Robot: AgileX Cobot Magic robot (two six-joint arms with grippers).
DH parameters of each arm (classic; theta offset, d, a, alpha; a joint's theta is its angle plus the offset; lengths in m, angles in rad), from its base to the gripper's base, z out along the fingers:
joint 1: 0 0.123 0 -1.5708
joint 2: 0.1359 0 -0.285 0
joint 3: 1.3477 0 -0.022 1.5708
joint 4: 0 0.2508 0 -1.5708
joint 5: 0 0 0.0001 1.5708
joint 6: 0 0.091 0 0
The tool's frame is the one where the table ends.
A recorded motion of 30 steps. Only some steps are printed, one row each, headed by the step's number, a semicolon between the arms.
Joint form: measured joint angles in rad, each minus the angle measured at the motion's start. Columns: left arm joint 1, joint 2, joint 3, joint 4, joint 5, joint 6; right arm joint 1, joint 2, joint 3, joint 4, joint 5, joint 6.
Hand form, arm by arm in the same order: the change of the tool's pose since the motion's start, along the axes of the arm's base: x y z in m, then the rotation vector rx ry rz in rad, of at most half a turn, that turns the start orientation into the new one. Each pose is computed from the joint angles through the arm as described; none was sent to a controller.
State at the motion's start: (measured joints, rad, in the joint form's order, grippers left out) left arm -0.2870 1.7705 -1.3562 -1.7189 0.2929 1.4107; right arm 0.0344 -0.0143 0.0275 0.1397 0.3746 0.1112
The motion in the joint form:
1: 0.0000 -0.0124 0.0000 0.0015 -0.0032 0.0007; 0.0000 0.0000 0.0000 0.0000 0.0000 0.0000
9: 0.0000 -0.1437 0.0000 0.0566 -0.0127 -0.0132; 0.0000 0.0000 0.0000 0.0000 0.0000 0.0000
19: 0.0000 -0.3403 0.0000 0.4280 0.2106 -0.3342; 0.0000 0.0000 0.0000 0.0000 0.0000 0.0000
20: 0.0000 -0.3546 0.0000 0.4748 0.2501 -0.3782; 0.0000 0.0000 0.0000 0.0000 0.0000 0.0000
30: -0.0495 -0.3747 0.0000 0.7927 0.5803 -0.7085; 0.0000 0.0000 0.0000 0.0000 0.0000 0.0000
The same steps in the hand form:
1: -0.0021 0.0009 0.0051 -0.0005 -0.0125 0.0023; 0.0000 0.0000 0.0000 0.0000 0.0000 0.0000
9: -0.0293 0.0096 0.0569 0.0046 -0.1457 0.0007; 0.0000 0.0000 0.0000 0.0000 0.0000 0.0000
19: -0.0940 0.0108 0.1142 0.0258 -0.2120 -0.2150; 0.0000 0.0000 0.0000 0.0000 0.0000 0.0000
20: -0.1004 0.0103 0.1158 0.0350 -0.1959 -0.2474; 0.0000 0.0000 0.0000 0.0000 0.0000 0.0000
30: -0.1340 -0.0068 0.0945 0.1394 0.1069 -0.4981; 0.0000 0.0000 0.0000 0.0000 0.0000 0.0000

